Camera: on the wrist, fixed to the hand. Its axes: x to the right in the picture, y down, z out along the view.
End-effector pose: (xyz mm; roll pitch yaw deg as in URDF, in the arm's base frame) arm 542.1 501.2 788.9 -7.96 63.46 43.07
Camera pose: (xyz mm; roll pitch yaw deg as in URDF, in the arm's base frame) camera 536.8 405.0 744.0 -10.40 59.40 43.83
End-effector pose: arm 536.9 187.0 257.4 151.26 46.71 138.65
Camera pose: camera 442.7 148.1 287.3 146.04 50.33 135.83
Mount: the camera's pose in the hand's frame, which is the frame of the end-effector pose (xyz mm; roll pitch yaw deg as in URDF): 9.1 -54.6 -90.7 -3.10 -4.07 -0.18
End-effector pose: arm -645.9 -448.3 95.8 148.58 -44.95 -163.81
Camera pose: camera -592.7 -530.6 136.9 147.27 -41.35 -166.43
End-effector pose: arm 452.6 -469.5 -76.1 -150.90 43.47 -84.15
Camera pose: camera 464.3 -548.1 -5.6 -151.79 46.90 -81.02
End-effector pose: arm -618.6 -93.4 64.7 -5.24 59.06 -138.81
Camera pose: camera -608.3 -1.1 13.0 -8.06 54.99 -138.47
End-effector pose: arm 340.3 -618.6 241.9 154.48 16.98 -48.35
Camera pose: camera 423.4 -579.1 295.0 150.82 20.72 -50.05
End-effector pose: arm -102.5 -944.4 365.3 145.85 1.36 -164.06
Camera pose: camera -85.9 -1039.6 409.5 142.63 4.83 -166.20
